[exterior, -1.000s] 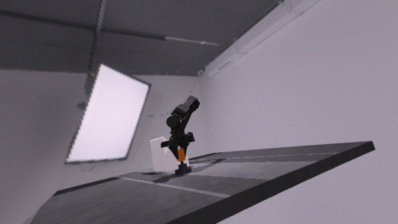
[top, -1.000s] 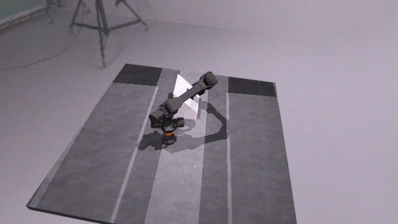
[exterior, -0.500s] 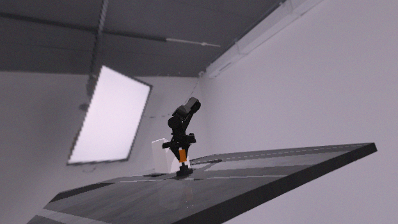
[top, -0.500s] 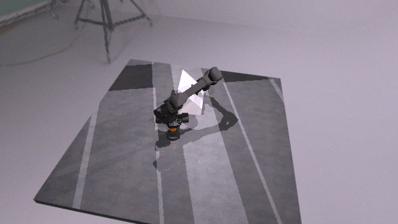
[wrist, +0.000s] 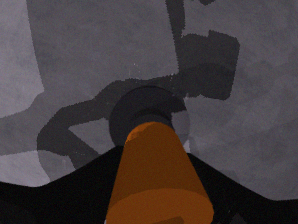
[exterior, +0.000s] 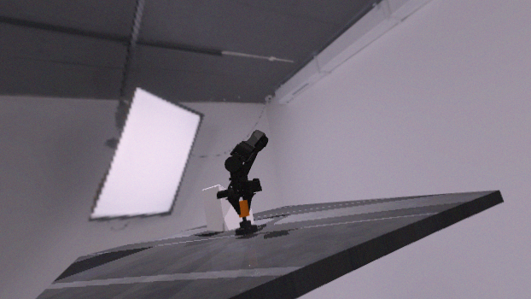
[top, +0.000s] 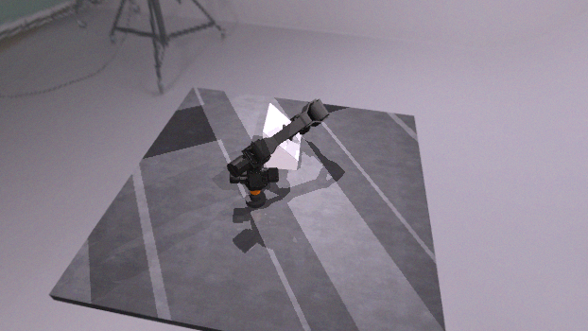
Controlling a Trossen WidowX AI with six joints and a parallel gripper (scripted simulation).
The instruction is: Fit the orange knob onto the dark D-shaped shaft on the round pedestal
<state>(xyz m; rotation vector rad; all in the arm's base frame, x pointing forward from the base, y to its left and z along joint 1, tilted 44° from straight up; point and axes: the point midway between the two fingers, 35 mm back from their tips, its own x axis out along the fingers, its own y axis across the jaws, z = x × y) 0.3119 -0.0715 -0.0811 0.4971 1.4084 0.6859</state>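
Right now the dark pedestal is 40 mm below my gripper tip. Also, from my gripper tip: orange knob (20 mm above).
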